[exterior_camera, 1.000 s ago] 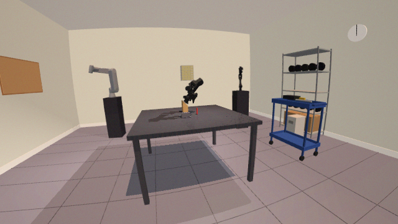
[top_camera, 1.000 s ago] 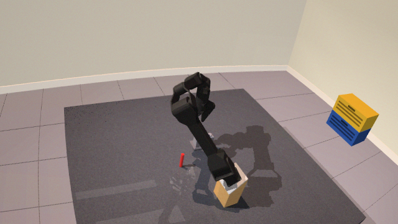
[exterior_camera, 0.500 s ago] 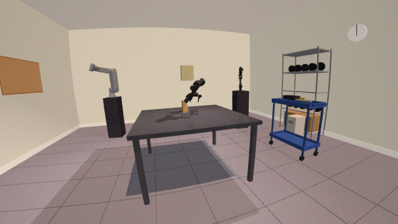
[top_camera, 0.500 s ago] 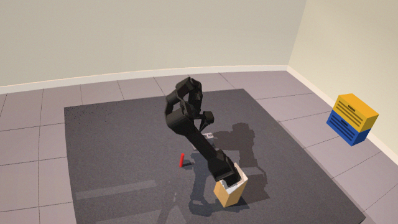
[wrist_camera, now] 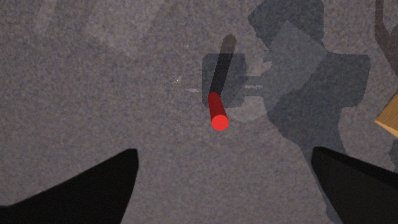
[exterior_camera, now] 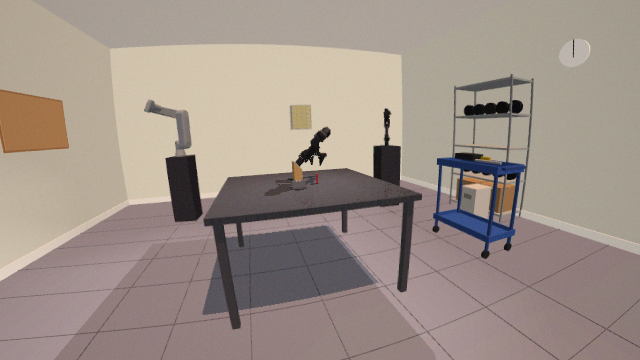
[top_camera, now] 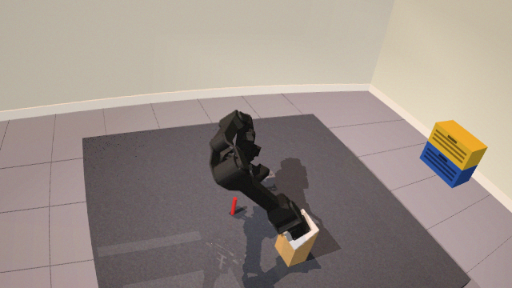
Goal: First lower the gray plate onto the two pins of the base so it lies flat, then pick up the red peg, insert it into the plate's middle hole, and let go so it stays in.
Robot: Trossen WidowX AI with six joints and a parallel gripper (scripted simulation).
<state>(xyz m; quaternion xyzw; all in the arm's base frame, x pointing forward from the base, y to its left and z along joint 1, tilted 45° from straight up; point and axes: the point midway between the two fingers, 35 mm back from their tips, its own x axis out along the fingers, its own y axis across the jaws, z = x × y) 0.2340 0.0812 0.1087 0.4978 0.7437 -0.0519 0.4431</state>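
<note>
Right now the red peg is 110 mm below my gripper tip and 10 mm behind it. Round my gripper tip: base (150 mm to the right, 140 mm below, 130 mm ahead); then gray plate (150 mm to the right, 130 mm ahead, 100 mm below).
</note>
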